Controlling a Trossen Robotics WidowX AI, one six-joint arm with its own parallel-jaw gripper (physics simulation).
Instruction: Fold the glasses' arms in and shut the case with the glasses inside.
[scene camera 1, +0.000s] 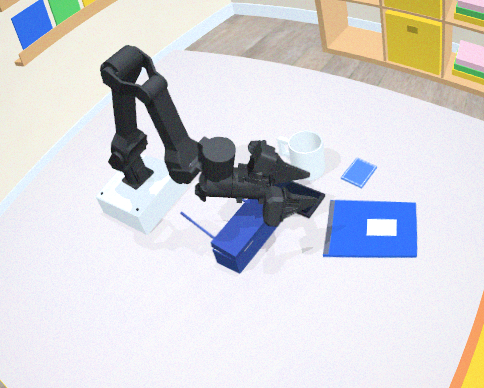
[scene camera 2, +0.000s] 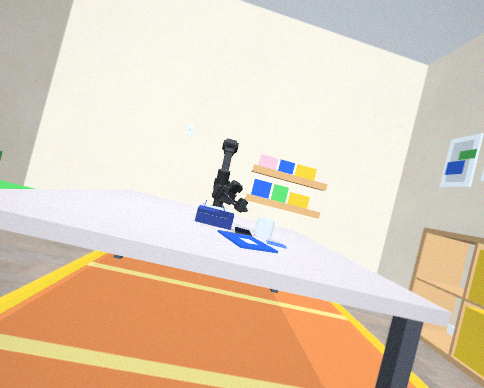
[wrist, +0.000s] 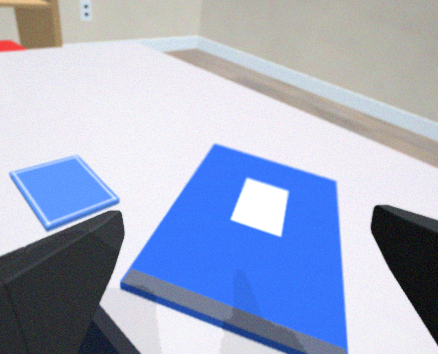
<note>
My gripper (scene camera 1: 313, 187) is open, with nothing in its grasp. Also in view: a white mug (scene camera 1: 306, 151). The table carries a small blue card (wrist: 59, 192) and a blue book with white label (scene camera 1: 362, 229). I also see a blue glasses case (scene camera 1: 237, 243).
The blue book with white label shows as well in the wrist view (wrist: 251, 246). My gripper is seen too in the wrist view (wrist: 246, 219). The wrist view does not show the white mug: it is out of frame.
</note>
